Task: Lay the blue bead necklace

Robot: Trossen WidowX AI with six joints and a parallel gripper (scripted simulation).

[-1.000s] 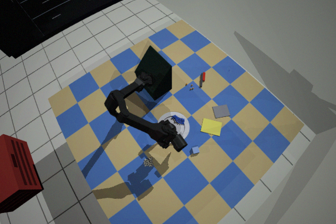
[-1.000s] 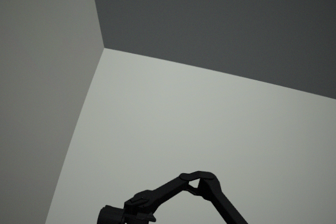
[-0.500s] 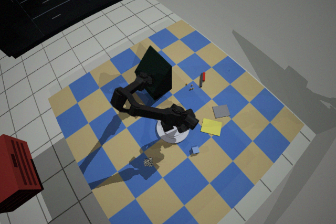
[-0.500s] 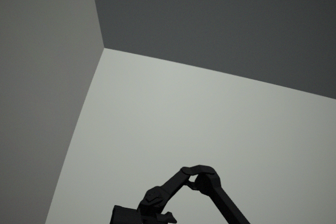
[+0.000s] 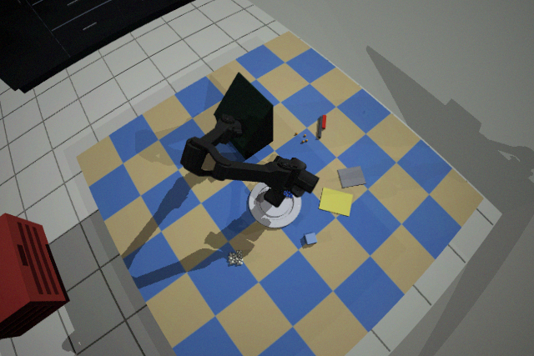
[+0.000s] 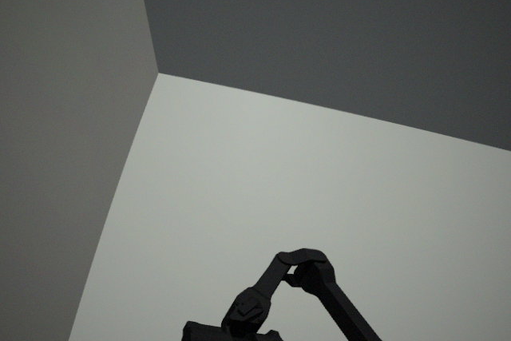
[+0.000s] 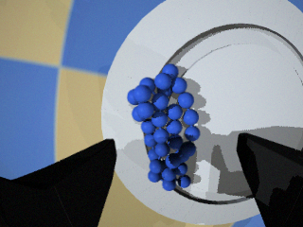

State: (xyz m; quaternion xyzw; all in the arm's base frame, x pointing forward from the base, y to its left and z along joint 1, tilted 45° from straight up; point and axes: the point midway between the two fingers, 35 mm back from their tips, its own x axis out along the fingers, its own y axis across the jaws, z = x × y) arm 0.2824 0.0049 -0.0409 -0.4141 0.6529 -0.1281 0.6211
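The round white bead board is 50 mm to the right of my gripper tip, 40 mm below it and 10 mm ahead of it. Also, from my gripper tip: small blue cube 200 mm ahead, 40 mm below, 20 mm to the right; then grey square 270 mm to the left, 90 mm ahead, 40 mm below; then yellow pad 150 mm to the left, 140 mm ahead, 40 mm below.
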